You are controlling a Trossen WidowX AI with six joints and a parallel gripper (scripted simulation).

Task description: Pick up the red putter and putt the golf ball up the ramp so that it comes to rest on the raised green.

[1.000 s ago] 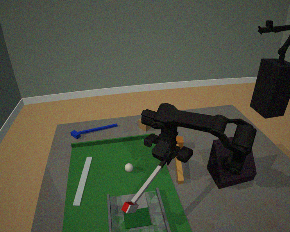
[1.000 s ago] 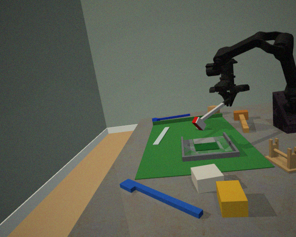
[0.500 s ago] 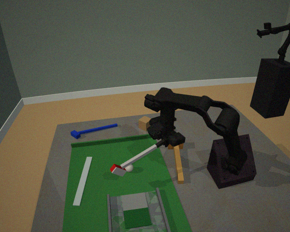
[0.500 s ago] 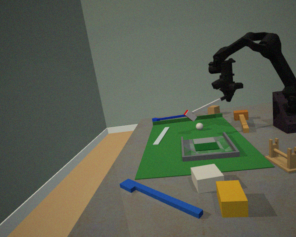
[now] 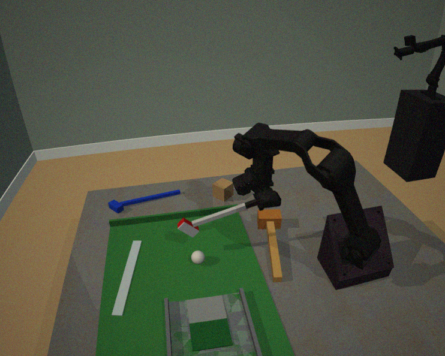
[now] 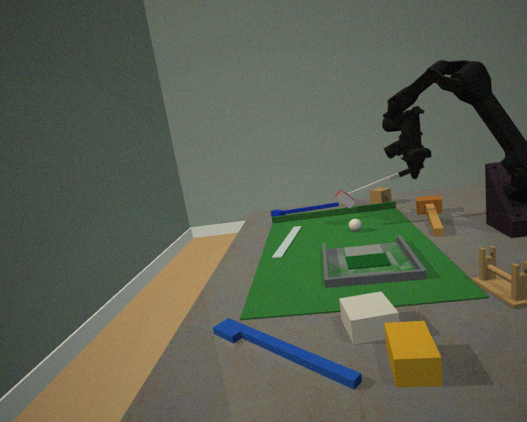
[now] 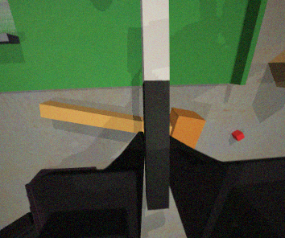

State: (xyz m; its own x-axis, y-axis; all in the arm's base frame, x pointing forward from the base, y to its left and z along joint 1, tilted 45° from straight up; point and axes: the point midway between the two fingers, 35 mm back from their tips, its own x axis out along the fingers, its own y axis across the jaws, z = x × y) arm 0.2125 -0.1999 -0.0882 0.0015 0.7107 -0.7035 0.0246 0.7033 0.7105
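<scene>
Right now my gripper tip is 120 mm short of the red putter. Round my gripper tip: tan cube 290 mm to the right, 110 mm below, 60 mm ahead; green mat 270 mm ahead, 170 mm to the left, 140 mm below; white golf ball 210 mm ahead, 120 mm below, 50 mm to the left.
</scene>
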